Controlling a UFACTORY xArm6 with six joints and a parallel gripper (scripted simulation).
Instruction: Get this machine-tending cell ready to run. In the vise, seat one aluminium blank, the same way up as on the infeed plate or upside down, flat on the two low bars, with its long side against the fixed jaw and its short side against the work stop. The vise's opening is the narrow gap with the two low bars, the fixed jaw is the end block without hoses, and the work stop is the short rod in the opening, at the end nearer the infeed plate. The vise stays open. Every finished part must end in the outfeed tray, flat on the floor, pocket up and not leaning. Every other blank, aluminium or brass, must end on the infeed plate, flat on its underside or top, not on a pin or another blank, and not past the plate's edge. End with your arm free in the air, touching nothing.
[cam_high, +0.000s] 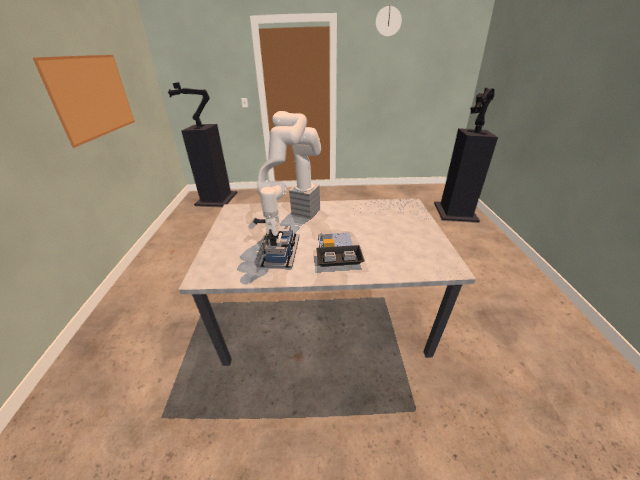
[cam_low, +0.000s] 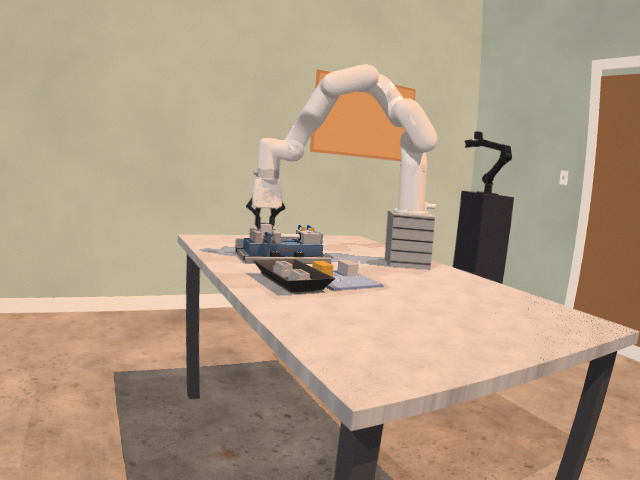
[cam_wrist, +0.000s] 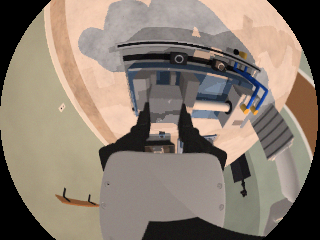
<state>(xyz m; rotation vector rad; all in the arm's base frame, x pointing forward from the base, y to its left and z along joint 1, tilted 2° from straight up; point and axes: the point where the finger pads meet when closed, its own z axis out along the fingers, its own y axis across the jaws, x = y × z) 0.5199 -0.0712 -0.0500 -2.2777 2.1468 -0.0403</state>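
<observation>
My hand is 80 mm above the blue vise and 70 mm past it. From my hand the other things lie so: brass blank (270 mm to the left, 130 mm behind, 100 mm below).
</observation>
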